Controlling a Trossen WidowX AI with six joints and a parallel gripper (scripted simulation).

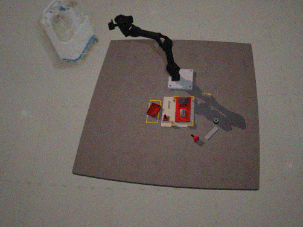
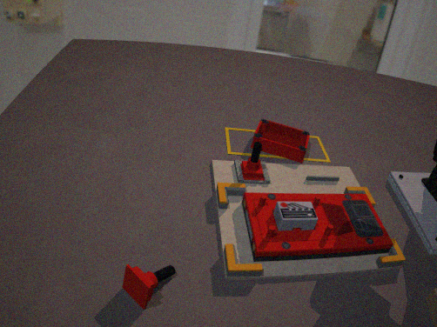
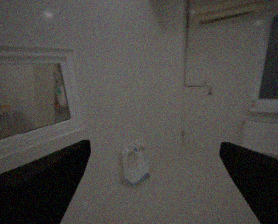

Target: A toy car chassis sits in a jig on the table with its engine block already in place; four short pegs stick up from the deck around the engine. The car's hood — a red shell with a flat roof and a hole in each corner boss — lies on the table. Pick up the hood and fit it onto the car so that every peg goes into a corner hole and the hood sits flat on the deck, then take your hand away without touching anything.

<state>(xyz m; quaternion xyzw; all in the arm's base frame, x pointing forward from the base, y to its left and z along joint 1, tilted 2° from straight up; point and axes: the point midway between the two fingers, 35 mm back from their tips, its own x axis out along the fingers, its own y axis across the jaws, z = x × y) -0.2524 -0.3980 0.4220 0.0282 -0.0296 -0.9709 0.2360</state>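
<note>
Right now my gripper tip is 550 mm short of the red hood, 250 mm to the right of it and 450 mm above it. Also, from my gripper tip: jig 570 mm ahead, 440 mm to the left, 440 mm below; wooden block 430 mm ahead, 640 mm to the left, 440 mm below; grey engine block 590 mm ahead, 470 mm to the left, 430 mm below.
</note>
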